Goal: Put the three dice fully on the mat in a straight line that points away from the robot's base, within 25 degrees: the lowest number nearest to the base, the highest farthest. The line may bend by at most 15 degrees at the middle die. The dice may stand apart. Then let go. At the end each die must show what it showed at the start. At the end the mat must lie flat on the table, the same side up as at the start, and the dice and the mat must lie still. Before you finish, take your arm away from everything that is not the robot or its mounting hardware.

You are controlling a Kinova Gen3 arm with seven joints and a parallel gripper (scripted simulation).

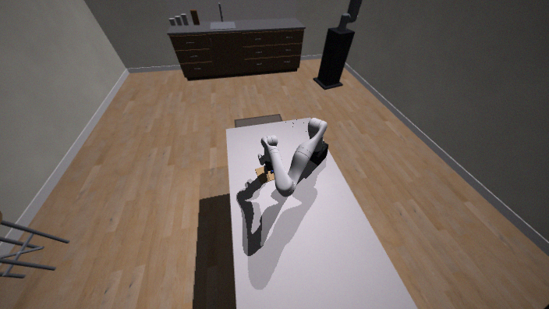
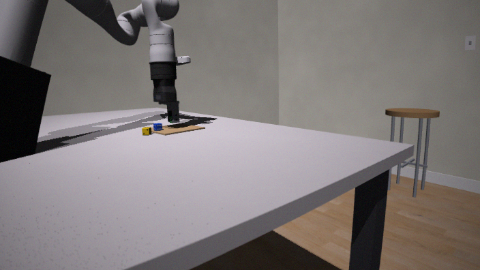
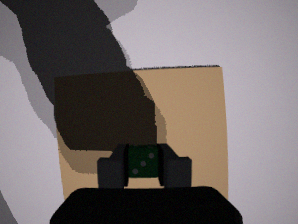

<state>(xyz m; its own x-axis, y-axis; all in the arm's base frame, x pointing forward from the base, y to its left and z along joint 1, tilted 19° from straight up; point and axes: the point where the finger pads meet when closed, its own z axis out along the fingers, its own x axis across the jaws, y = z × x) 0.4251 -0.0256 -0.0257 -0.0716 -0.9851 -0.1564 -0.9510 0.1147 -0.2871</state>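
My hand is 4 cm above the tan mat. Round my hand: yellow die 10 cm behind, 2 cm to the right, 3 cm below; green die 1 cm below; blue die 5 cm behind, 3 cm below.
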